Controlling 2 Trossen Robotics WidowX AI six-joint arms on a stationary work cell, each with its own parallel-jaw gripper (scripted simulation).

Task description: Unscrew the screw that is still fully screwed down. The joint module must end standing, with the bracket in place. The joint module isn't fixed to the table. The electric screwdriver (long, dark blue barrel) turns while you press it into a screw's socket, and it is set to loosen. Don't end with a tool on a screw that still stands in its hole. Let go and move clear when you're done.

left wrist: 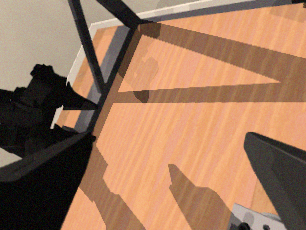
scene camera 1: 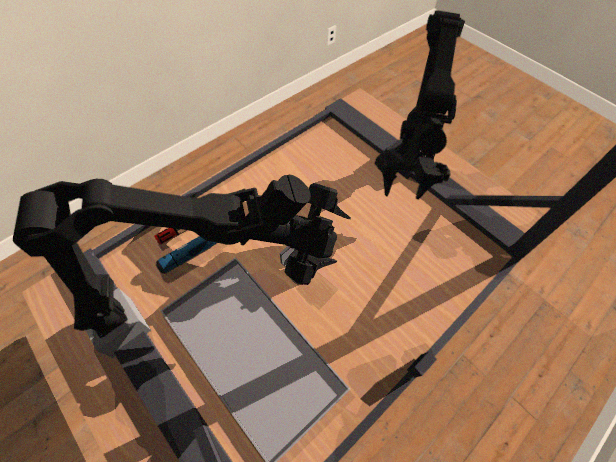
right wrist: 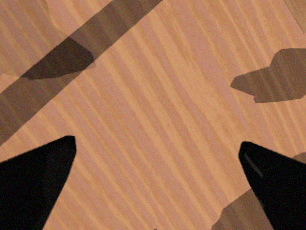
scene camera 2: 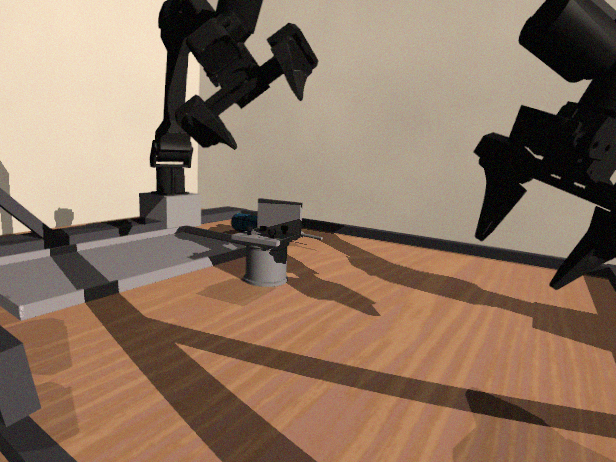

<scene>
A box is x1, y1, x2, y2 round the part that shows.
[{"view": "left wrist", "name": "my left gripper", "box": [0, 131, 305, 229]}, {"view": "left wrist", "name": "my right gripper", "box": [0, 64, 97, 156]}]
</scene>
